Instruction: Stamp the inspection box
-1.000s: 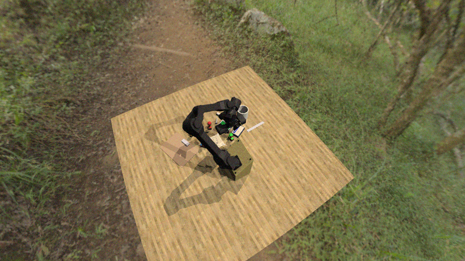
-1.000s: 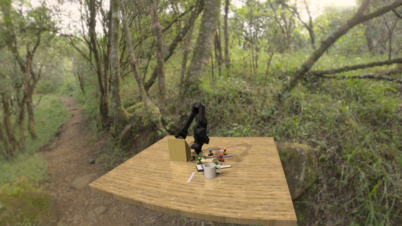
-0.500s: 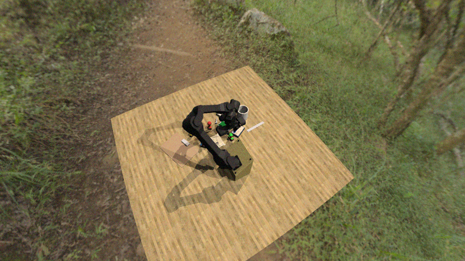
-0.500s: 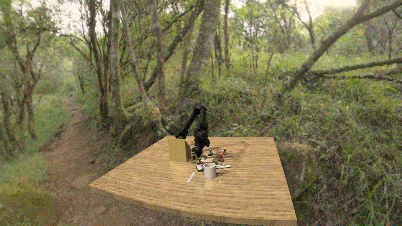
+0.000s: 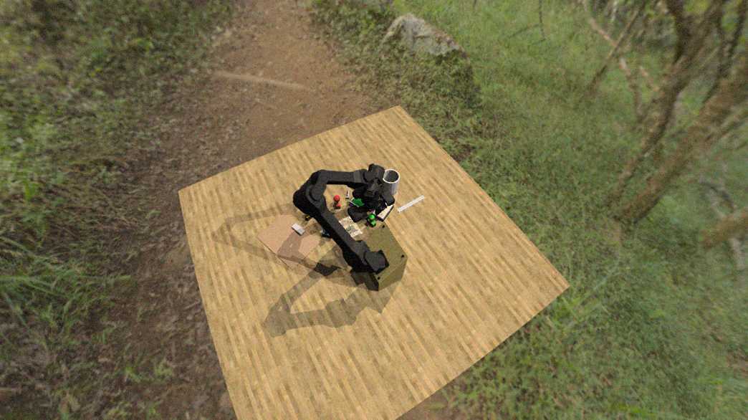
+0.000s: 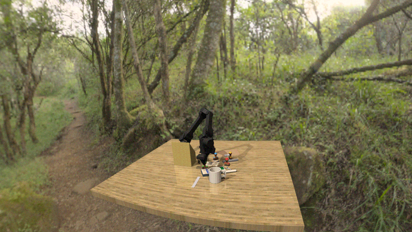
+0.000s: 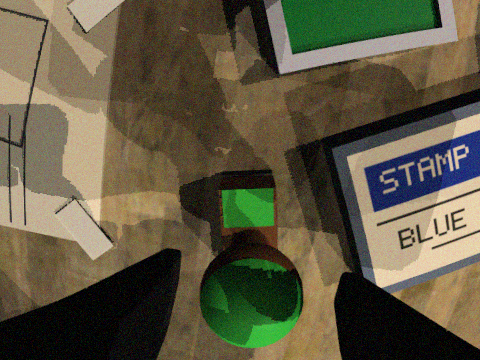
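The green-knobbed stamp lies 30 mm below my gripper tip. The rest, counted from my gripper tip: green ink pad 110 mm ahead, 40 mm below; then tin labelled stamp pad blue 70 mm to the right, 30 mm below, 30 mm ahead; then taped card 100 mm to the left, 50 mm below, 20 mm ahead.
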